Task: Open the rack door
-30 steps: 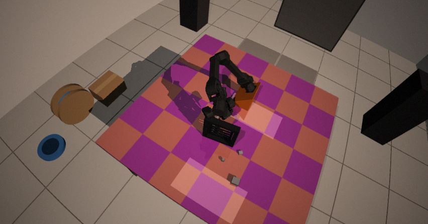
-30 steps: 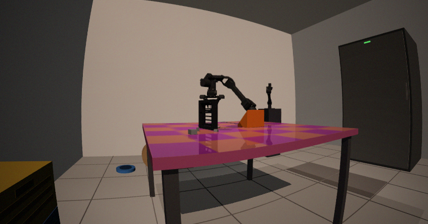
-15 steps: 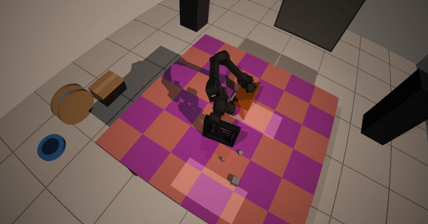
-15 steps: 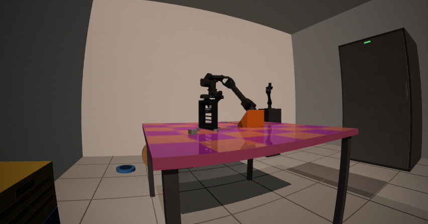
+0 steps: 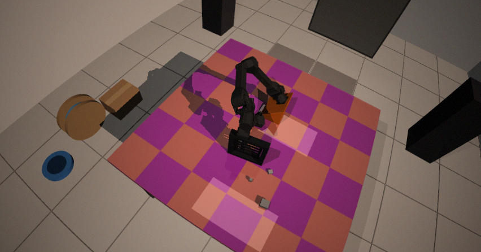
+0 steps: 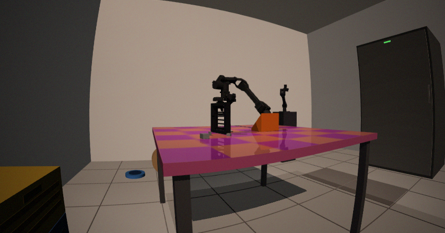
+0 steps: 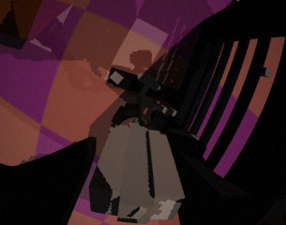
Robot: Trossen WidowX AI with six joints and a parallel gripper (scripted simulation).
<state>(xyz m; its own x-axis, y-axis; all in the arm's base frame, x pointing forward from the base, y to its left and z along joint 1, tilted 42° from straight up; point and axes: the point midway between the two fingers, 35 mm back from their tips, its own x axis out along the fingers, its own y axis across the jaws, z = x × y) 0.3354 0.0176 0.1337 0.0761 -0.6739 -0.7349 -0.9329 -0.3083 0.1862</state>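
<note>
Right now my gripper tip is 10 mm to the right of the light-grey handle and 20 mm above it.
</note>
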